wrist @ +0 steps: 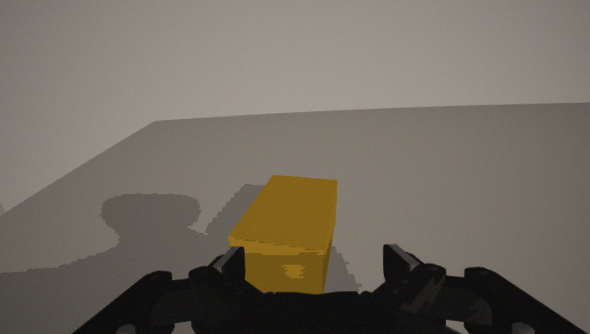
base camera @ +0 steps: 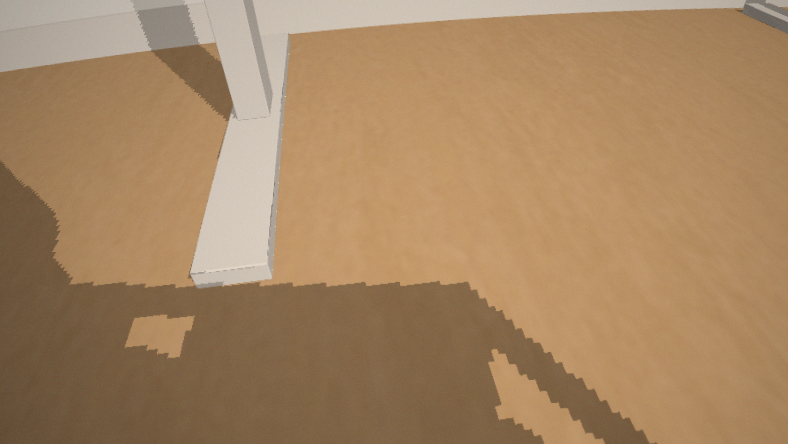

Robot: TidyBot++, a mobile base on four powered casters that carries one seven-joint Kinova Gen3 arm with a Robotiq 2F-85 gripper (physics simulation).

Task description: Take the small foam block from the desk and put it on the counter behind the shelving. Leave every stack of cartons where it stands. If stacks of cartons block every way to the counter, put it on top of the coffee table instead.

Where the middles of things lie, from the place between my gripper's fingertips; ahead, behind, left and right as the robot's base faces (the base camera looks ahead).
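Counting from my hand, I find the small yellow foam block (wrist: 287,232) 10 mm below it, 20 mm to the left of it and 40 mm ahead of it.
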